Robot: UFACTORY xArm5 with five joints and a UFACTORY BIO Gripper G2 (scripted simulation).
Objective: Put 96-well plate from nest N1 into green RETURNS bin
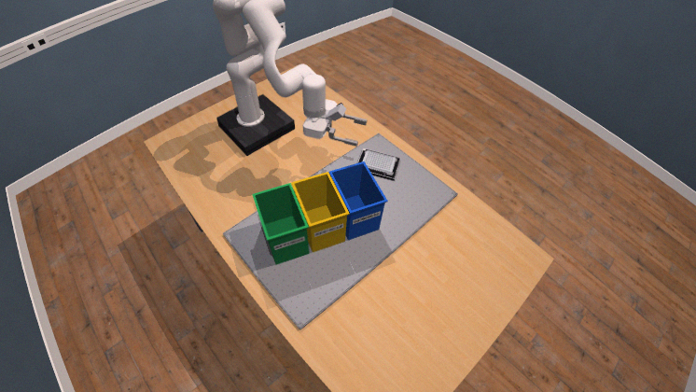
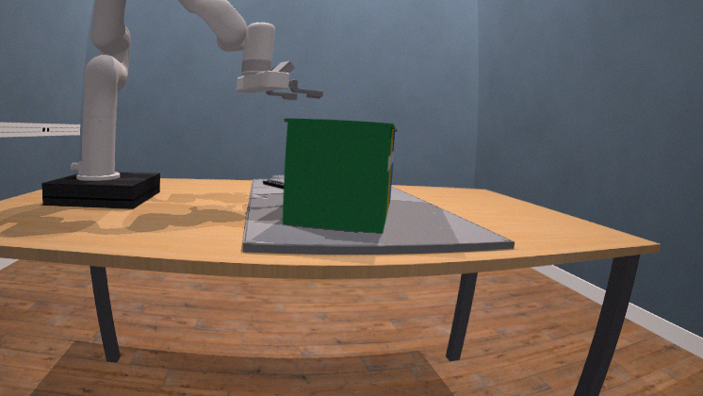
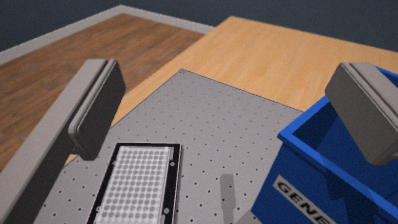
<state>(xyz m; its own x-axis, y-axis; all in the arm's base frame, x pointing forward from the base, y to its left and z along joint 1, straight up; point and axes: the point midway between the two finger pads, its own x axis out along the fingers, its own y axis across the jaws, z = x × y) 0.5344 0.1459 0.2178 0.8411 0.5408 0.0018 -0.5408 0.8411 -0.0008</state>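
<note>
The clear 96-well plate lies 10 mm ahead of my hand, 140 mm to the left of it and 240 mm below it. Round my hand: black plate nest N1: 10 mm ahead, 140 mm to the left, 250 mm below; then yellow bin: 100 mm ahead, 230 mm to the right, 170 mm below; then blue bin: 140 mm ahead, 110 mm to the right, 170 mm below.
</note>
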